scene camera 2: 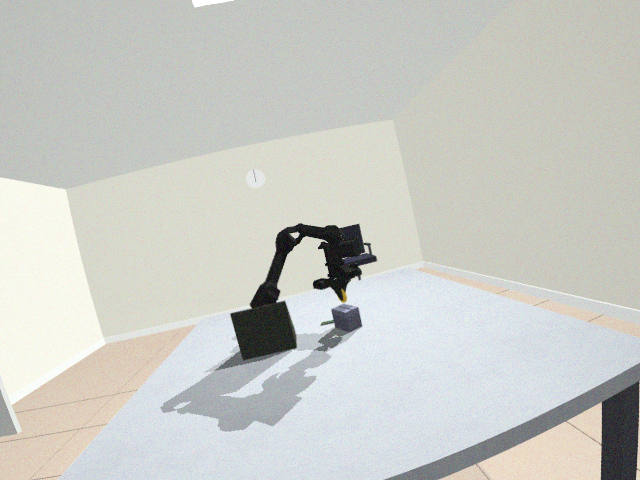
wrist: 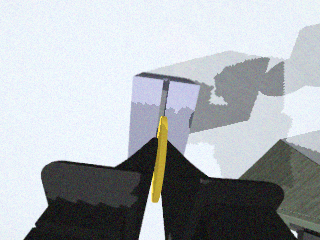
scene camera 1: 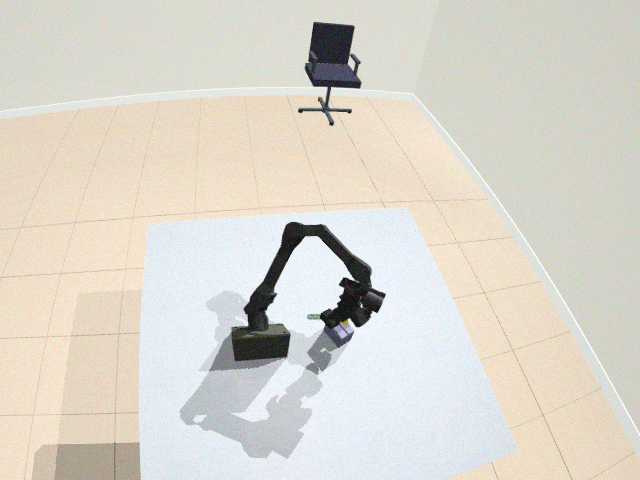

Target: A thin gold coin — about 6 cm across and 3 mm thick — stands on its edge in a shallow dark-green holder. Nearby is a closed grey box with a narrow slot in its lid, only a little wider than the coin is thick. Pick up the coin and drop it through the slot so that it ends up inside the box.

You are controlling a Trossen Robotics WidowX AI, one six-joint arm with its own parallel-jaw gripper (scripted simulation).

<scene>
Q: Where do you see a gold coin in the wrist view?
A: At 157, 180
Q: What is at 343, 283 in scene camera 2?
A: My gripper.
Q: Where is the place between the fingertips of my gripper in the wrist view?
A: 158, 143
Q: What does my gripper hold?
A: A gold coin.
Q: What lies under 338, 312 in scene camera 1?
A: My gripper.
</scene>
